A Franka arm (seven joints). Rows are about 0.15 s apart.
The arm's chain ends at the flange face. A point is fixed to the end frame.
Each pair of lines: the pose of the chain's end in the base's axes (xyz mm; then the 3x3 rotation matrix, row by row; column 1 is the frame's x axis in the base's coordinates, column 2 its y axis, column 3 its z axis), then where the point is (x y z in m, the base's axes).
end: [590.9, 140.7, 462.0], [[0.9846, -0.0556, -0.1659], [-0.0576, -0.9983, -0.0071], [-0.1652, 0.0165, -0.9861]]
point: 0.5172 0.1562 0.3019
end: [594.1, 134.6, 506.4], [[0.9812, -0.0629, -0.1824], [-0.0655, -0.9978, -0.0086], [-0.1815, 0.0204, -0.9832]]
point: 0.5179 0.1502 0.3475
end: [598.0, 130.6, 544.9], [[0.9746, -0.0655, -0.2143], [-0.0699, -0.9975, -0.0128], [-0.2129, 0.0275, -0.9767]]
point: 0.5167 0.1457 0.3885
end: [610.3, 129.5, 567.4], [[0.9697, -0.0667, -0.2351], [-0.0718, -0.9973, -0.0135], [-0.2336, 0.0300, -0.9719]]
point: 0.5257 0.1445 0.4127
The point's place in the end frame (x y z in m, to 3 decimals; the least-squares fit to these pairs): -0.047 -0.014 0.170
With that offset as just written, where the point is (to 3 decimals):
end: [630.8, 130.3, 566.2], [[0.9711, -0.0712, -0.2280], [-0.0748, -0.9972, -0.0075], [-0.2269, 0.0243, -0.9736]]
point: 0.547 0.147 0.411
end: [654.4, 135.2, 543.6], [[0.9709, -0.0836, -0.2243], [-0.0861, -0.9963, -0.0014], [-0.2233, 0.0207, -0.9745]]
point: 0.572 0.153 0.388
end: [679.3, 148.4, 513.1], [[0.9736, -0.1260, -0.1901], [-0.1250, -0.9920, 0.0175], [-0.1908, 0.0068, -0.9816]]
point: 0.603 0.171 0.355
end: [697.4, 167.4, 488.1], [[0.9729, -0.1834, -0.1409], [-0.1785, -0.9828, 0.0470], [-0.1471, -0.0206, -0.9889]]
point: 0.630 0.198 0.327
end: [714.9, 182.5, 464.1], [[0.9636, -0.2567, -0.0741], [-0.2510, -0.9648, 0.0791], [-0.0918, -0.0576, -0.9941]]
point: 0.661 0.221 0.300
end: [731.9, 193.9, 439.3], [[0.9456, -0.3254, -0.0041], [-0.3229, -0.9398, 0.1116], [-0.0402, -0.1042, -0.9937]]
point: 0.691 0.241 0.274
